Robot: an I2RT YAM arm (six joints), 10 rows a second.
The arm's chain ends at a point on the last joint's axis. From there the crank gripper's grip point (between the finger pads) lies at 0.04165 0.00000 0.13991 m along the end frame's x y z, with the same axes.
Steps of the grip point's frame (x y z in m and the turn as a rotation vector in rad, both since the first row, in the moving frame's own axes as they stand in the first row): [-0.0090, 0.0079, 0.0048, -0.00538, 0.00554, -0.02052]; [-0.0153, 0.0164, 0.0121, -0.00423, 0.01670, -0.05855]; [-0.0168, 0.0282, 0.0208, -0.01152, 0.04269, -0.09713]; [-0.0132, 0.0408, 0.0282, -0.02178, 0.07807, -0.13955]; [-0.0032, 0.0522, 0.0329, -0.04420, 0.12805, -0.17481]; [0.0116, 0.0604, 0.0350, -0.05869, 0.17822, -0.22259]
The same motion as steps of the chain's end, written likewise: [-0.0098, 0.0080, 0.0050, -0.00538, 0.00554, -0.02052]; [-0.0176, 0.0183, 0.0128, -0.00423, 0.01670, -0.05855]; [-0.0226, 0.0309, 0.0227, -0.01152, 0.04269, -0.09713]; [-0.0238, 0.0443, 0.0318, -0.02178, 0.07807, -0.13955]; [-0.0205, 0.0550, 0.0393, -0.04420, 0.12805, -0.17481]; [-0.0122, 0.0644, 0.0445, -0.05869, 0.17822, -0.22259]
